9 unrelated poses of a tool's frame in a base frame.
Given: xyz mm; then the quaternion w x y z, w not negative.
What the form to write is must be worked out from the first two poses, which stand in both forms.
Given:
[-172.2, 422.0, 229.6, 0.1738, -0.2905, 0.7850, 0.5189]
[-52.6, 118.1, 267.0, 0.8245, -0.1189, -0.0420, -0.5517]
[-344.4, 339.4, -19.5, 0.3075, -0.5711, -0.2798, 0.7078]
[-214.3, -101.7, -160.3, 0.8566, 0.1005, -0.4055, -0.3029]
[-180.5, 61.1, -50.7, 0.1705, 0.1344, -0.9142, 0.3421]
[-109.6, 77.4, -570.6, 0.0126, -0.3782, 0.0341, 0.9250]
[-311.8, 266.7, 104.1, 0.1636, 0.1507, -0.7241, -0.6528]
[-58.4, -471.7, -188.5, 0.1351, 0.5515, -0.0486, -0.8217]
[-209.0, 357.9, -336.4, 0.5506, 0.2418, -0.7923, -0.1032]
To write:
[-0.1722, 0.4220, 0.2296, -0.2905, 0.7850, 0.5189, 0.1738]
[-0.0526, 0.1181, 0.2670, -0.1189, -0.0420, -0.5517, 0.8245]
[-0.3444, 0.3394, -0.0195, -0.5711, -0.2798, 0.7078, 0.3075]
[-0.2143, -0.1017, -0.1603, 0.1005, -0.4055, -0.3029, 0.8566]
[-0.1805, 0.0611, -0.0507, 0.1344, -0.9142, 0.3421, 0.1705]
[-0.1096, 0.0774, -0.5706, -0.3782, 0.0341, 0.9250, 0.0126]
[-0.3118, 0.2667, 0.1041, 0.1507, -0.7241, -0.6528, 0.1636]
[-0.0584, -0.4717, -0.1885, 0.5515, -0.0486, -0.8217, 0.1351]
[-0.2090, 0.3579, -0.3364, 0.2418, -0.7923, -0.1032, 0.5506]

